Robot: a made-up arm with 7 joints. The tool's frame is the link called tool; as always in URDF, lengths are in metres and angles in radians. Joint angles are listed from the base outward.
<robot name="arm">
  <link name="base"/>
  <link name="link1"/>
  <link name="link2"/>
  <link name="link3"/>
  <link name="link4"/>
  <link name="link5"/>
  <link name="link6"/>
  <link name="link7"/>
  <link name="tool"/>
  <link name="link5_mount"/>
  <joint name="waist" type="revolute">
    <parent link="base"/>
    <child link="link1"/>
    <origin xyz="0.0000 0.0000 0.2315" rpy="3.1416 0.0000 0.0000"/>
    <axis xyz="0 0 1"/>
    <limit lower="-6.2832" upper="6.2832"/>
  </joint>
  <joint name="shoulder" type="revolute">
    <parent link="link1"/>
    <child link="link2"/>
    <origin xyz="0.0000 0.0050 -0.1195" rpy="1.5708 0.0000 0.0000"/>
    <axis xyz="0 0 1"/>
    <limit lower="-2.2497" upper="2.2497"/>
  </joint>
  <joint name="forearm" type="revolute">
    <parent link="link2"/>
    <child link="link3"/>
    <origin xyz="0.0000 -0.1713 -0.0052" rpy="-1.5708 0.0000 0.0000"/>
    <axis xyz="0 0 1"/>
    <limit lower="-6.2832" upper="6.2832"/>
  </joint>
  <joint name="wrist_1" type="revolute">
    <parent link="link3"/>
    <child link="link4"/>
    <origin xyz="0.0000 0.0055 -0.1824" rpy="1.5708 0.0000 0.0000"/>
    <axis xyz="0 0 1"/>
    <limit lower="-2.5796" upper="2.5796"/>
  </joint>
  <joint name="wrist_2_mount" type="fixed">
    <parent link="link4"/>
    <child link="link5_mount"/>
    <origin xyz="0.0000 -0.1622 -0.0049"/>
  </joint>
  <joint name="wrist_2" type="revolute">
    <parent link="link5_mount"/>
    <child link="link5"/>
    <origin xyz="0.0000 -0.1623 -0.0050" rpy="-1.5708 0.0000 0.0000"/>
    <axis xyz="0 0 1"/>
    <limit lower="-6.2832" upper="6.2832"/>
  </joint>
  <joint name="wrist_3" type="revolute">
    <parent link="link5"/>
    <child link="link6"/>
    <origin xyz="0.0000 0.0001 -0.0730" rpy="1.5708 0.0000 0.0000"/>
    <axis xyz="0 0 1"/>
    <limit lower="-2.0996" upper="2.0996"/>
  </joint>
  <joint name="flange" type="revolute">
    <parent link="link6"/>
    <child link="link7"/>
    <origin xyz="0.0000 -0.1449 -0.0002" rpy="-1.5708 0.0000 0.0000"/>
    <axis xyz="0 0 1"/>
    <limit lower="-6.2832" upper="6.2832"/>
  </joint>
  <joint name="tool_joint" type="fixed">
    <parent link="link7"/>
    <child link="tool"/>
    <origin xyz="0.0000 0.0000 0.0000"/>
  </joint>
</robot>
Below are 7 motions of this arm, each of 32 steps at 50 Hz.
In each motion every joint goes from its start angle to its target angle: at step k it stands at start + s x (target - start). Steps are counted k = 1, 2, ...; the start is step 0. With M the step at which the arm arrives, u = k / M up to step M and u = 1 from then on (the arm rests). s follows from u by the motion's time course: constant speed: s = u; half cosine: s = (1 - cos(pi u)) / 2; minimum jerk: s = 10 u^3 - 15 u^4 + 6 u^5.
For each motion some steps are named. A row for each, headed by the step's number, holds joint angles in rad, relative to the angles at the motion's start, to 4 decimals.
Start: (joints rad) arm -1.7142 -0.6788 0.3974 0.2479 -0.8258 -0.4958 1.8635
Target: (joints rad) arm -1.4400 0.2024 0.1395 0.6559 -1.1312 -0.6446 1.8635
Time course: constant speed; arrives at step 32
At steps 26, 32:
26: 0.2228 0.7160 -0.2095 0.3315 -0.2481 -0.1209 0.0000
32: 0.2742 0.8812 -0.2579 0.4080 -0.3054 -0.1488 0.0000

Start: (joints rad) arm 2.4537 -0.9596 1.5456 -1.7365 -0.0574 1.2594 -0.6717
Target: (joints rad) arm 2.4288 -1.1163 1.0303 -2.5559 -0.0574 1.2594 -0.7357
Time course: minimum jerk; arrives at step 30
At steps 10, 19, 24, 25, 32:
10: -0.0052 -0.0329 -0.1081 -0.1720 0.0000 0.0000 -0.0134
19: -0.0184 -0.1157 -0.3805 -0.6050 0.0000 0.0000 -0.0473
24: -0.0235 -0.1476 -0.4855 -0.7719 0.0000 0.0000 -0.0603
25: -0.0240 -0.1511 -0.4970 -0.7903 0.0000 0.0000 -0.0617
32: -0.0249 -0.1567 -0.5153 -0.8194 0.0000 0.0000 -0.0640

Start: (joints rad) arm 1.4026 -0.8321 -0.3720 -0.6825 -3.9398 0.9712 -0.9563
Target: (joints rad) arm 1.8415 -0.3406 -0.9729 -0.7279 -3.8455 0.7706 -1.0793
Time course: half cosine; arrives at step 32
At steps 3, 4, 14, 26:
3: 0.0094 0.0106 -0.0129 -0.0010 0.0020 -0.0043 -0.0026
4: 0.0167 0.0187 -0.0229 -0.0017 0.0036 -0.0076 -0.0047
14: 0.1766 0.1978 -0.2418 -0.0183 0.0380 -0.0807 -0.0495
26: 0.4019 0.4501 -0.5503 -0.0416 0.0864 -0.1837 -0.1126

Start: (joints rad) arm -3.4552 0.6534 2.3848 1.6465 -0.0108 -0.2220 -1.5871
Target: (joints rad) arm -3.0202 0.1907 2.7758 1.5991 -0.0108 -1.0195 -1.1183
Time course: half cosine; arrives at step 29
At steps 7, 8, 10, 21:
7: 0.0596 -0.0634 0.0536 -0.0065 0.0000 -0.1093 0.0642
8: 0.0767 -0.0816 0.0689 -0.0084 0.0000 -0.1406 0.0827
10: 0.1156 -0.1230 0.1039 -0.0126 0.0000 -0.2120 0.1246
21: 0.3583 -0.3811 0.3221 -0.0390 0.0000 -0.6569 0.3861

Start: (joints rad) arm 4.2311 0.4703 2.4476 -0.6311 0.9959 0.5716 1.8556
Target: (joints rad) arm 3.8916 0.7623 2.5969 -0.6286 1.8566 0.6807 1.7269
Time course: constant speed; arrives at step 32
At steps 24, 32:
24: -0.2546 0.2190 0.1120 0.0019 0.6455 0.0818 -0.0965
32: -0.3395 0.2920 0.1493 0.0025 0.8607 0.1091 -0.1287

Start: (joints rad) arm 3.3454 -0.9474 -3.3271 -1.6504 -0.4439 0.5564 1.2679
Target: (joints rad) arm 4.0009 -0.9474 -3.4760 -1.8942 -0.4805 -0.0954 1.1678
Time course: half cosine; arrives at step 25
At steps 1, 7, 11, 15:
1: 0.0026 0.0000 -0.0006 -0.0010 -0.0001 -0.0026 -0.0004
7: 0.1188 0.0000 -0.0270 -0.0442 -0.0066 -0.1182 -0.0181
11: 0.2663 0.0000 -0.0605 -0.0991 -0.0149 -0.2648 -0.0407
15: 0.4290 0.0000 -0.0975 -0.1596 -0.0240 -0.4266 -0.0655

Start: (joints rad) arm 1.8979 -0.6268 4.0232 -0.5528 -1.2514 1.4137 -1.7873
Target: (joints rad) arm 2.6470 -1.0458 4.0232 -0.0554 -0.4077 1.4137 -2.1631
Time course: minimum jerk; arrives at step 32
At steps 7, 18, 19, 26, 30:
7: 0.0549 -0.0307 0.0000 0.0365 0.0619 0.0000 -0.0276
18: 0.4614 -0.2581 0.0000 0.3064 0.5197 0.0000 -0.2315
19: 0.5032 -0.2814 0.0000 0.3341 0.5667 0.0000 -0.2524
26: 0.7126 -0.3986 0.0000 0.4731 0.8026 0.0000 -0.3575
30: 0.7474 -0.4181 0.0000 0.4963 0.8418 0.0000 -0.3750

